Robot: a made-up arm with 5 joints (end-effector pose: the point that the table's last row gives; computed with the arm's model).
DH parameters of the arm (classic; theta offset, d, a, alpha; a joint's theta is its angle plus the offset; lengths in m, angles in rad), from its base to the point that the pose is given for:
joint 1: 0 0.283 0 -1.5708
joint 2: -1.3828 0 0.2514 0
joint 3: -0.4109 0 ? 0
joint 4: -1.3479 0 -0.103 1.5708
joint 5: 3.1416 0.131 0 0
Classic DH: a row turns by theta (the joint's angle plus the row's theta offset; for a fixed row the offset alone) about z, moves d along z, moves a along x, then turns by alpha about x.
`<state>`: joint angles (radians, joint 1 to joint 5).
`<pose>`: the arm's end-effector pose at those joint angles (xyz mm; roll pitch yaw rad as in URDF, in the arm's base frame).
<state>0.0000 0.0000 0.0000 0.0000 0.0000</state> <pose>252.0 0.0 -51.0 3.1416 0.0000 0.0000</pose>
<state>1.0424 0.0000 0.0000 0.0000 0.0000</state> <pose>127.0 217.6 -51.0 3.1416 0.0000 1.0424</pose>
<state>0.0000 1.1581 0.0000 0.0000 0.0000</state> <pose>-204.9 0.0 -81.8 3.1416 1.1581 0.0000</pose>
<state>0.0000 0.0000 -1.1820 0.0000 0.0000</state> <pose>662.3 0.0 499.4 -3.1416 -1.1820 0.0000</pose>
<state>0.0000 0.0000 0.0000 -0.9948 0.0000</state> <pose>314.9 0.0 95.0 -3.1416 -0.9948 0.0000</pose>
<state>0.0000 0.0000 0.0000 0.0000 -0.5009</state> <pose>252.0 0.0 -51.0 3.1416 0.0000 0.5009</pose>
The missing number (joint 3, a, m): -0.4614
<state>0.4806 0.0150 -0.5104 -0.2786 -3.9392</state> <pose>460.7 240.2 160.2 -2.5312 0.5100 -1.6995</pose>
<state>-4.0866 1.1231 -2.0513 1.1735 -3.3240</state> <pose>-429.0 593.6 7.5 3.0962 -0.2411 -0.7571</pose>
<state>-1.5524 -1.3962 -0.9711 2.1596 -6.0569</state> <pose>2.5 -134.4 658.2 -3.0944 -0.2023 -1.7835</pose>
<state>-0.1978 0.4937 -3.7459 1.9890 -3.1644</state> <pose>160.2 -32.1 972.7 -3.0699 1.2624 3.0190</pose>
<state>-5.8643 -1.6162 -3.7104 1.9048 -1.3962</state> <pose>-633.1 -281.9 73.4 -0.2762 0.0481 2.1576</pose>
